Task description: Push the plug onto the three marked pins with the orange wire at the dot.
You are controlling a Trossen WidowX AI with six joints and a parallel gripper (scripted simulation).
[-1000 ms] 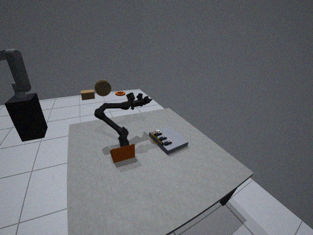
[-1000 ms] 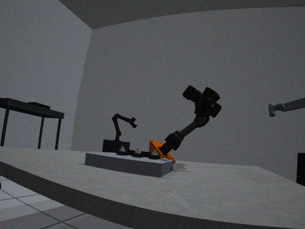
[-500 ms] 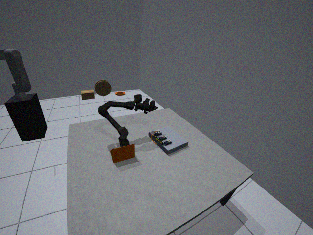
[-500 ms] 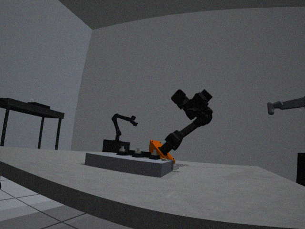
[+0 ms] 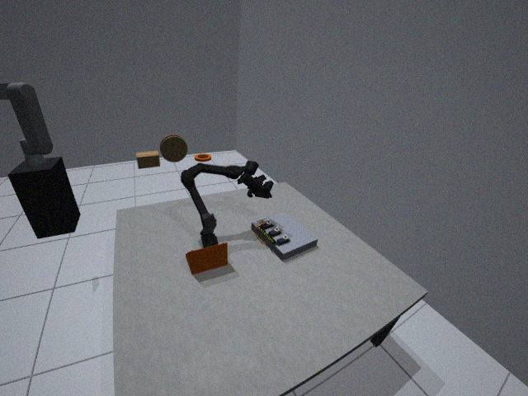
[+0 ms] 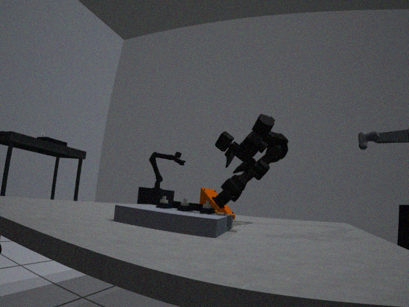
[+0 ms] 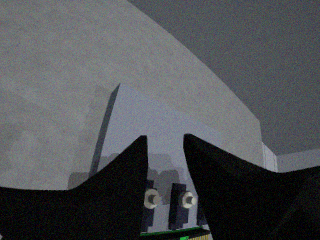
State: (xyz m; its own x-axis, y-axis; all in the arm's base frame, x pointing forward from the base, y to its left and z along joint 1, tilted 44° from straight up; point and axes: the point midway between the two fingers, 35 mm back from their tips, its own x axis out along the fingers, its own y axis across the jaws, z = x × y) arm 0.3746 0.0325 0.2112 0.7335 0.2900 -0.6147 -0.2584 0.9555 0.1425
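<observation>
Right now my gripper tip is 9 cm past the green band, 16 cm to the left of it and 11 cm above it. The rest, counted from my gripper tip: holder (6 cm ahead, 14 cm to the right, 16 cm below).
</observation>
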